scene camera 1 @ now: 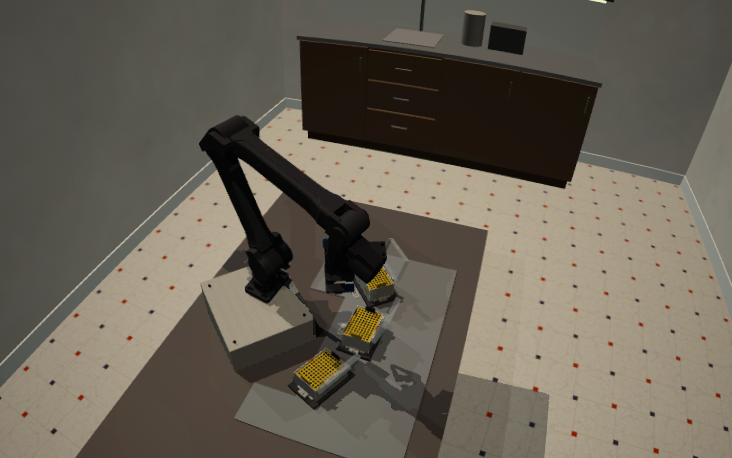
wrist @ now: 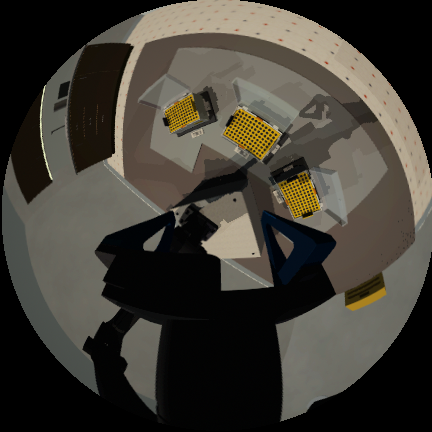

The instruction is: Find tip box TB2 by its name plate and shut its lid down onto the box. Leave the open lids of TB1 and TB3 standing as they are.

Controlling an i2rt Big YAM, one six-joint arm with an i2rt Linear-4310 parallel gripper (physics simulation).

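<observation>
The middle tip box, TB2, holds a yellow tip rack. Its clear lid stands open on the side away from the robot base. The far box has its clear lid open. The near box also has its clear lid open. The name plates are too small to read surely. My gripper is open and empty, above and on the base side of the boxes; the arm partly hides it in the scene view.
The boxes stand on a grey mat. The pale robot base block is close beside them. A dark cabinet stands at the back wall. A yellow object shows at the wrist view's lower right.
</observation>
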